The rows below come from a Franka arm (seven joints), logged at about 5 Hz.
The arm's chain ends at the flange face. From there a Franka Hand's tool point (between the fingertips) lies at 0.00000 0.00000 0.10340 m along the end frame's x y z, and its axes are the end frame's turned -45 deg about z.
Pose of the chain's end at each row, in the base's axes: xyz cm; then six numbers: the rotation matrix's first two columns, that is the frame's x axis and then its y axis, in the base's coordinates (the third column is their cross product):
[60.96 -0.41 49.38 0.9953 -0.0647 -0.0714 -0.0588 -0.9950 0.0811]
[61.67 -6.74 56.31 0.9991 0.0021 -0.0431 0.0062 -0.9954 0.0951]
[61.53 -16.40 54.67 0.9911 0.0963 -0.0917 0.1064 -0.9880 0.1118]
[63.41 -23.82 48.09 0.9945 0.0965 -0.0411 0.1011 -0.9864 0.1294]
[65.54 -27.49 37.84 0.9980 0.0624 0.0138 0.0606 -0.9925 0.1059]
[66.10 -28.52 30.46 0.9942 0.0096 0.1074 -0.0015 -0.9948 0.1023]
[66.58 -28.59 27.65 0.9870 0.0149 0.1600 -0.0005 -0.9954 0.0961]
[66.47 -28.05 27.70 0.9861 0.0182 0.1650 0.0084 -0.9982 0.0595]
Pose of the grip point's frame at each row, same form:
[60.17 -1.20 39.10 0.7454 0.6578 -0.1078 0.6622 -0.7493 0.0069]
[61.23 -7.73 46.03 0.7021 0.7053 -0.0977 0.7109 -0.7024 0.0368]
[60.70 -17.65 44.44 0.6256 0.7667 -0.1439 0.7760 -0.6305 0.0142]
[63.12 -25.19 37.85 0.6317 0.7657 -0.1206 0.7747 -0.6293 0.0624]
[65.75 -28.57 27.56 0.6628 0.7459 -0.0651 0.7485 -0.6577 0.0846]
[67.21 -29.57 20.23 0.7041 0.7102 0.0036 0.7019 -0.6966 0.1483]
[68.24 -29.57 17.49 0.6983 0.7144 0.0452 0.6976 -0.6933 0.1811]
[68.18 -28.64 17.52 0.6913 0.7187 0.0746 0.7032 -0.6930 0.1587]

